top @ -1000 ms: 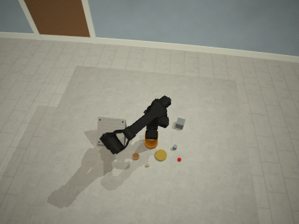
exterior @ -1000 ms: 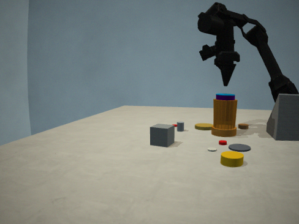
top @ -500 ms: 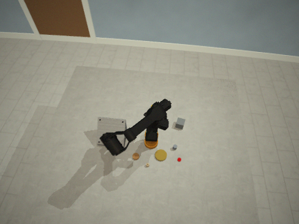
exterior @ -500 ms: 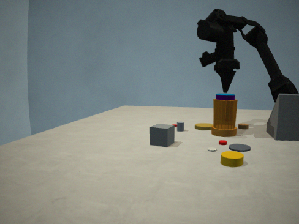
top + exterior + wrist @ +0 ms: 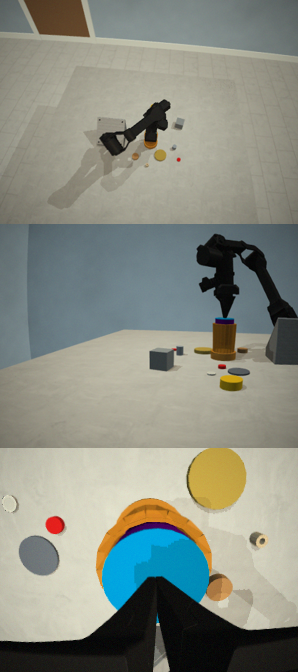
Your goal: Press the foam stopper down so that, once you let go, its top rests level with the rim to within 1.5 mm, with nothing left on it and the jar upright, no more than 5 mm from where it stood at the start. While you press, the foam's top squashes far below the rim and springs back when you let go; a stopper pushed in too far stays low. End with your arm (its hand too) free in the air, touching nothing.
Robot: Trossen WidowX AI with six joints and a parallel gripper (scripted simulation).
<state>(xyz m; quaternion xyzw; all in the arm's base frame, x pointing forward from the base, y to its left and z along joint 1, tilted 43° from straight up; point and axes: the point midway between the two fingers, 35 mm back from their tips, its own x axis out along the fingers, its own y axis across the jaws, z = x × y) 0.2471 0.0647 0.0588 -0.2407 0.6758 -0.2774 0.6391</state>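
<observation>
The blue foam stopper lies 5 cm below my hand. From my hand the other things lie so: red disc (2 cm ahead, 12 cm to the left, 16 cm below); then brown disc (9 cm behind, 10 cm to the right, 16 cm below); then mustard disc (6 cm ahead, 8 cm to the right, 16 cm below).
</observation>
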